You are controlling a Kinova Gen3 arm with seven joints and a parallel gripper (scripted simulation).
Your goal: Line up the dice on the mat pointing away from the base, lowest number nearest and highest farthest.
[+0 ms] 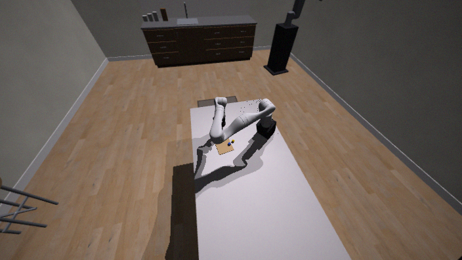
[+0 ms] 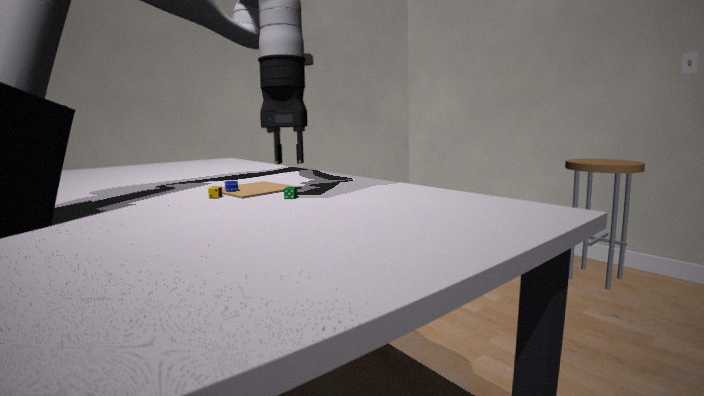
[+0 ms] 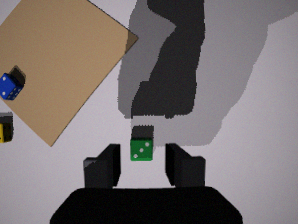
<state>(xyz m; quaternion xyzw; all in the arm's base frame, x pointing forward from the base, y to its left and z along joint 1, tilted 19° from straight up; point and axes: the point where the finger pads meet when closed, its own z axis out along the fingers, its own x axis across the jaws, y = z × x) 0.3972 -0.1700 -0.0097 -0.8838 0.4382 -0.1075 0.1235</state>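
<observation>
Right now my hand is 70 mm above the green die. From my hand the other things lie so: tan mat: 10 mm ahead, 140 mm to the left, 80 mm below; then yellow die: 80 mm behind, 130 mm to the left, 70 mm below; then blue die: 40 mm behind, 140 mm to the left, 70 mm below.
</observation>
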